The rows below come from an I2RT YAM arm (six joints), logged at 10 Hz.
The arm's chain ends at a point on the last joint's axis. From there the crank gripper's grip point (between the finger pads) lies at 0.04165 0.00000 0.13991 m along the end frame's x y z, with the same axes.
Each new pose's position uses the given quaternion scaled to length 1; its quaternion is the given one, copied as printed.
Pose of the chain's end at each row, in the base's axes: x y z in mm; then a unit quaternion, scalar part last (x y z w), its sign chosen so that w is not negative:
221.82, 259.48, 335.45, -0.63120, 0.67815, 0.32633, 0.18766
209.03, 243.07, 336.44, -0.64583, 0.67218, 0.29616, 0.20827
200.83, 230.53, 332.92, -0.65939, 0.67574, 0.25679, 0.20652
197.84, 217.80, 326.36, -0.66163, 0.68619, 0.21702, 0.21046
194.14, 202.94, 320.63, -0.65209, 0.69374, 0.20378, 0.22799
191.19, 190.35, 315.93, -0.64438, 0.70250, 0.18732, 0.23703
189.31, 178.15, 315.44, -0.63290, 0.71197, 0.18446, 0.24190
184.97, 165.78, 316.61, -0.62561, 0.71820, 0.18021, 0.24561
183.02, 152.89, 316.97, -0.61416, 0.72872, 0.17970, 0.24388
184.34, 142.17, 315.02, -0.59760, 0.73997, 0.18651, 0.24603
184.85, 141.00, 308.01, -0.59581, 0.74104, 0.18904, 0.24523
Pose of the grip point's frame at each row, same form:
194.26, 323.99, 207.43, -0.63120, 0.67815, 0.32633, 0.18766
191.39, 305.39, 205.62, -0.64583, 0.67218, 0.29616, 0.20827
190.62, 284.49, 197.67, -0.65939, 0.67574, 0.25679, 0.20652
196.58, 264.42, 188.03, -0.66163, 0.68619, 0.21702, 0.21046
199.32, 250.29, 182.64, -0.65209, 0.69374, 0.20378, 0.22799
201.63, 235.90, 177.63, -0.64438, 0.70250, 0.18732, 0.23703
201.43, 223.92, 177.35, -0.63290, 0.71197, 0.18446, 0.24190
198.76, 211.25, 178.58, -0.62561, 0.71820, 0.18021, 0.24561
196.59, 197.81, 178.74, -0.61416, 0.72872, 0.17970, 0.24388
197.24, 188.92, 177.33, -0.59760, 0.73997, 0.18651, 0.24603
197.11, 188.17, 170.41, -0.59581, 0.74104, 0.18904, 0.24523

